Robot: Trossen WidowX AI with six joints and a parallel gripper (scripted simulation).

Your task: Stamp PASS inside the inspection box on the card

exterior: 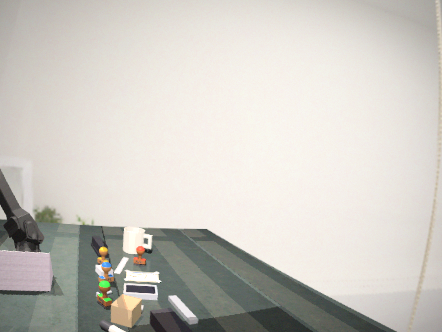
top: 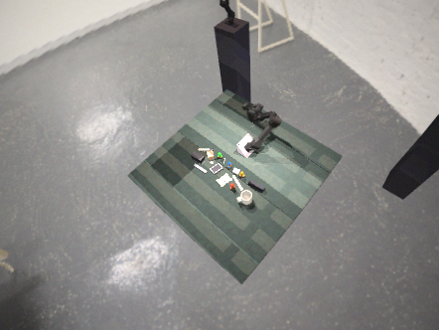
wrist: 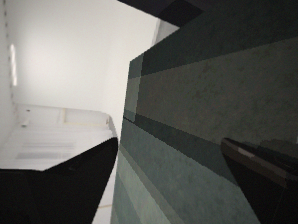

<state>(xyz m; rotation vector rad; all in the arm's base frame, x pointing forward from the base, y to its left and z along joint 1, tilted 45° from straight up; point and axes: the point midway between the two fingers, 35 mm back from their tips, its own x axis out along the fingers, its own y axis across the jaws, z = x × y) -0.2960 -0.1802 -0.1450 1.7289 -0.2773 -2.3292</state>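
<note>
The pass stamp lies 500 mm ahead of my gripper tip, 110 mm to the left of it and 50 mm below it. Round my gripper tip: blue-knobbed stamp (530 mm ahead, 240 mm to the left, 50 mm below); then marker (510 mm ahead, 60 mm below, 20 mm to the right); then tan box (540 mm ahead, 50 mm below, 40 mm to the left).
</note>
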